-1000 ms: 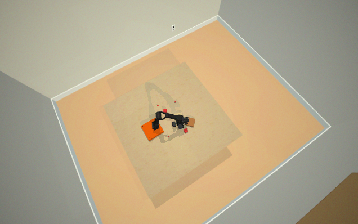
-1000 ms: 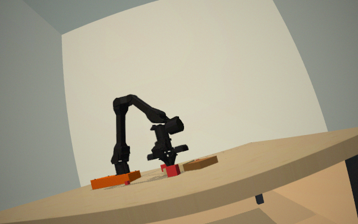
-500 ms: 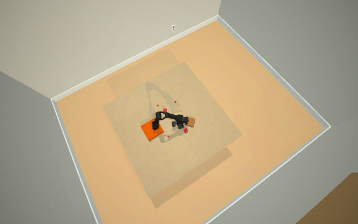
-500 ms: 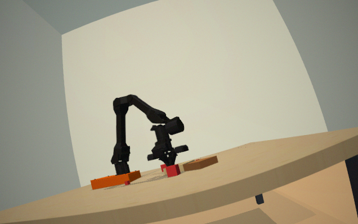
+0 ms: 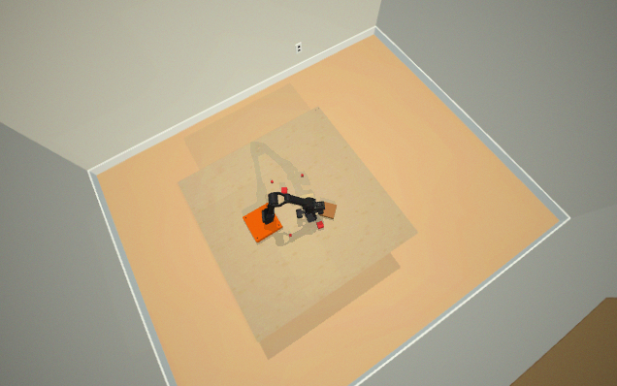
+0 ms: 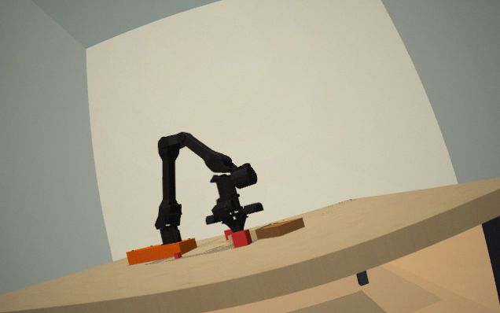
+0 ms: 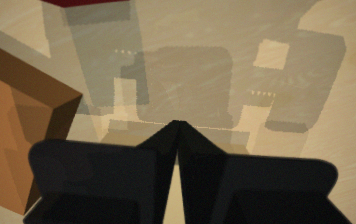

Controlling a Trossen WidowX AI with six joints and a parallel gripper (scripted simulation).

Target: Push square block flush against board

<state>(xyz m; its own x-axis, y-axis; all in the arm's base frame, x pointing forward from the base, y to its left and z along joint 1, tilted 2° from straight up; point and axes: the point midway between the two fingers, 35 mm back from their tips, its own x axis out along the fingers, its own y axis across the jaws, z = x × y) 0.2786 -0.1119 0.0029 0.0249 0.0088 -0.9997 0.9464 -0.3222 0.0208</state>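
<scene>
Right now the pale board is 80 mm to the left of my gripper tip, 30 mm ahead of it and 10 mm above it. Also, from my gripper tip: brown square block: 130 mm ahead, 40 mm to the right, 10 mm above.
</scene>
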